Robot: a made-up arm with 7 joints. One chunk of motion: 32 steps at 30 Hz.
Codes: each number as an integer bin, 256 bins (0 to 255) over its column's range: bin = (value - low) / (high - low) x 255, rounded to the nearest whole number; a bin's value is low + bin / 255 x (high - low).
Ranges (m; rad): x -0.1..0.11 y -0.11..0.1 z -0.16..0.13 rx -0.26..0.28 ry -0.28..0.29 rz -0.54..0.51
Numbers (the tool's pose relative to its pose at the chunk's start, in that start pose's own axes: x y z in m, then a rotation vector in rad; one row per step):
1: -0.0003 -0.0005 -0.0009 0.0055 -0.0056 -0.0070
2: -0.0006 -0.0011 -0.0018 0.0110 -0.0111 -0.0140
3: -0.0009 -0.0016 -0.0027 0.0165 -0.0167 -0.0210
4: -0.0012 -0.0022 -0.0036 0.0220 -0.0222 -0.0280
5: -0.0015 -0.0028 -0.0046 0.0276 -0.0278 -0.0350
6: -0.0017 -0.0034 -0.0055 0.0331 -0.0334 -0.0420
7: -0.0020 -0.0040 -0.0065 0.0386 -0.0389 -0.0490
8: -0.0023 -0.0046 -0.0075 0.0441 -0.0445 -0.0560
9: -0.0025 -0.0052 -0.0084 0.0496 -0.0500 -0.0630
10: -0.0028 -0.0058 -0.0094 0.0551 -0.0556 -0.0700
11: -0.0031 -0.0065 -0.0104 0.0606 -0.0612 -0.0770
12: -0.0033 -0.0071 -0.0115 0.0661 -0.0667 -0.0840
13: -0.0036 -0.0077 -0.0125 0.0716 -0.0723 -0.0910
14: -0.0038 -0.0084 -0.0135 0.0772 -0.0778 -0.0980
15: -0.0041 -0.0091 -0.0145 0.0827 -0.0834 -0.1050
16: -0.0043 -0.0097 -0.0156 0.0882 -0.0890 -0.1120
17: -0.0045 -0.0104 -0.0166 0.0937 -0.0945 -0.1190
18: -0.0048 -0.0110 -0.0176 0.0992 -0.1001 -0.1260
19: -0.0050 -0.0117 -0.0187 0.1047 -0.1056 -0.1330
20: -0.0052 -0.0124 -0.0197 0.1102 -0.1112 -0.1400
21: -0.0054 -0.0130 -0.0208 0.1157 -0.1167 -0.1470
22: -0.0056 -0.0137 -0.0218 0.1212 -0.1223 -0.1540
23: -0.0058 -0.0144 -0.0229 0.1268 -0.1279 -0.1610
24: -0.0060 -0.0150 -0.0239 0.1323 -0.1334 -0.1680
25: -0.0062 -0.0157 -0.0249 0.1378 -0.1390 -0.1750
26: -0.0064 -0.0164 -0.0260 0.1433 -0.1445 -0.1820
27: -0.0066 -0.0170 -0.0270 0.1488 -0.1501 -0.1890
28: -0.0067 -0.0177 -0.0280 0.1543 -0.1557 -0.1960
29: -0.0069 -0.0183 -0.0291 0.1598 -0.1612 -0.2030
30: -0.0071 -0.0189 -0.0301 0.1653 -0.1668 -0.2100
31: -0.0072 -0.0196 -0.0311 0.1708 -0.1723 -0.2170
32: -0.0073 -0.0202 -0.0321 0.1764 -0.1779 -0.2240
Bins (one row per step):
1: 121 133 140 125 123 129
2: 121 132 139 128 120 128
3: 120 132 138 131 118 126
4: 120 131 138 133 115 124
5: 120 130 137 136 113 123
6: 119 129 136 138 110 121
7: 119 129 135 141 108 119
8: 119 128 134 144 105 118
9: 118 127 133 146 103 116
10: 118 127 132 149 100 114
11: 118 126 132 151 98 112
12: 117 125 131 154 95 111
13: 117 124 130 157 93 109
14: 117 123 129 159 90 107
15: 116 123 128 162 88 106
16: 116 122 127 164 85 104
17: 116 121 126 167 83 102
18: 116 120 125 170 80 101
19: 115 119 124 172 78 99
20: 115 119 123 175 76 97
21: 115 118 122 177 73 95
22: 115 117 122 180 71 94
23: 114 116 121 183 68 92
24: 114 115 120 185 66 90
25: 114 115 119 188 63 89
26: 114 114 118 190 61 87
27: 113 113 117 193 58 85
28: 113 112 116 196 56 84
29: 113 111 115 198 53 82
30: 113 111 114 201 51 80
31: 113 110 113 203 48 78
32: 113 109 112 206 46 77

